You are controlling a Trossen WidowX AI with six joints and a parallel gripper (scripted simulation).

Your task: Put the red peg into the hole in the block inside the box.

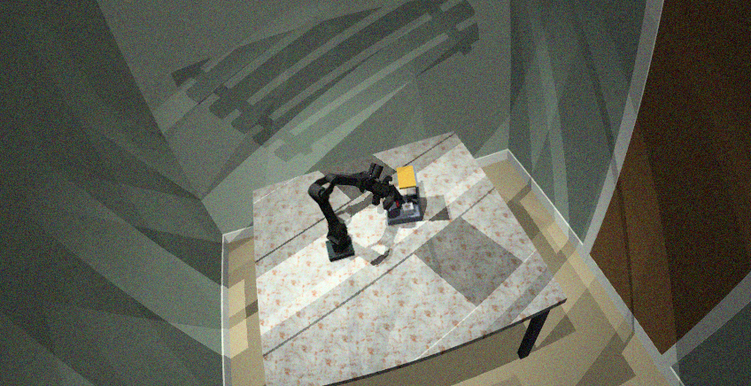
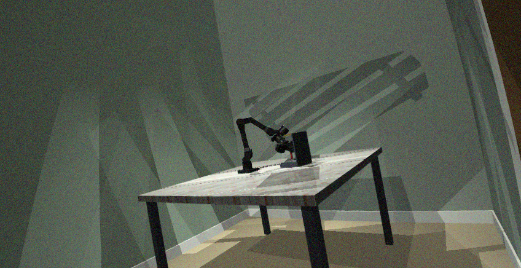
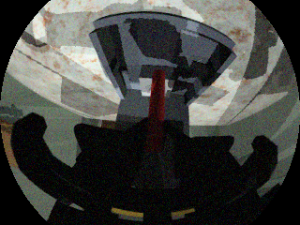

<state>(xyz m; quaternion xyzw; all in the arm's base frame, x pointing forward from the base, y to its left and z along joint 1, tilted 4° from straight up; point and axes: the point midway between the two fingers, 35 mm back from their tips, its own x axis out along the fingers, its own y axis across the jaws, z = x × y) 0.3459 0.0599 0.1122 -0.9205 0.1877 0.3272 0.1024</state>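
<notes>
Right now my gripper tip is 70 mm short of the dark back wall, 20 mm to the left of it and 20 mm below it. Also, from my gripper tip: red peg: 30 mm behind, 10 mm to the left, 10 mm below; then yellow roof: 130 mm above, 30 mm ahead, 10 mm to the right; then grey floor plate: 90 mm below, 10 mm to the left.
</notes>
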